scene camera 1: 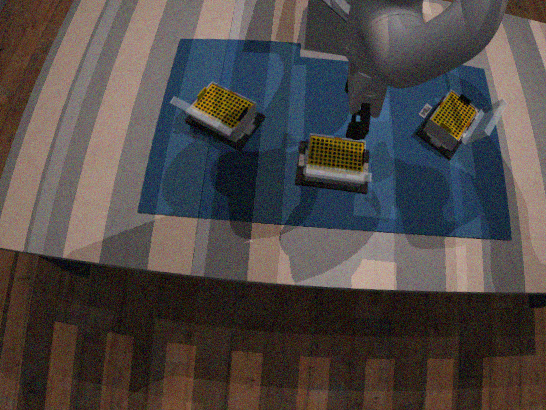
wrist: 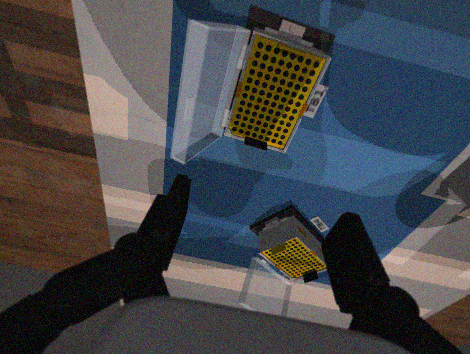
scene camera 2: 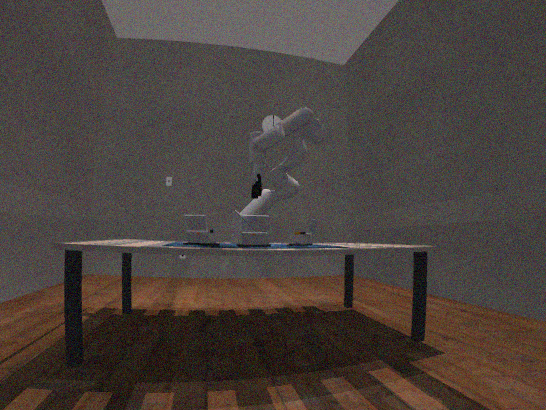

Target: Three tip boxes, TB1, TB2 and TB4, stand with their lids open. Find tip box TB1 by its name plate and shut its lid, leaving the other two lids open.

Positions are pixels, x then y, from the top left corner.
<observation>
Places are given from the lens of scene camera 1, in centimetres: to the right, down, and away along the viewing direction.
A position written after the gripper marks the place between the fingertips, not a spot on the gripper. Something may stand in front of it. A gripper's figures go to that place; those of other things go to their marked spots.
gripper (scene camera 1: 354,113): 14, -15, 71
blue mat (scene camera 1: 414,189): 31, -3, 92
</observation>
